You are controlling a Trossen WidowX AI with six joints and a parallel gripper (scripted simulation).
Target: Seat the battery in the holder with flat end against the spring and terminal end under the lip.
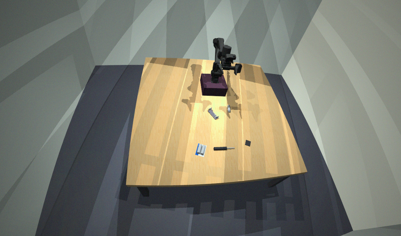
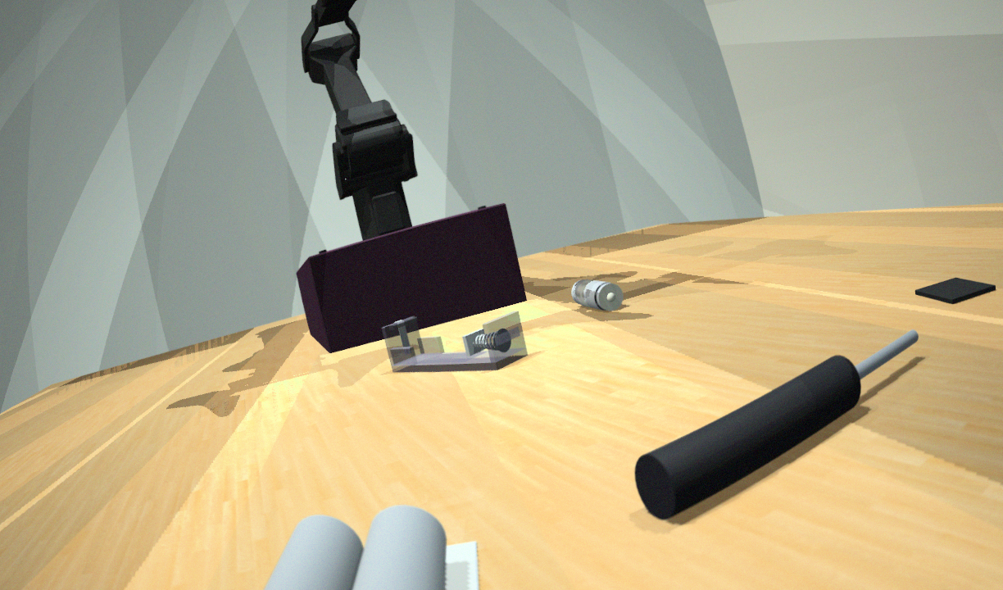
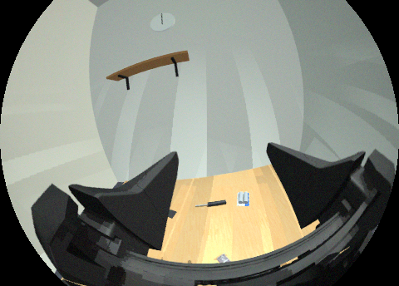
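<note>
Right now my gripper tip is 8 cm past the battery, 12 cm to the right of it and 42 cm above it. Round my gripper tip: black square 23 cm ahead, 23 cm to the left, 43 cm below; black-handled screwdriver 28 cm ahead, 4 cm to the left, 42 cm below.
</note>
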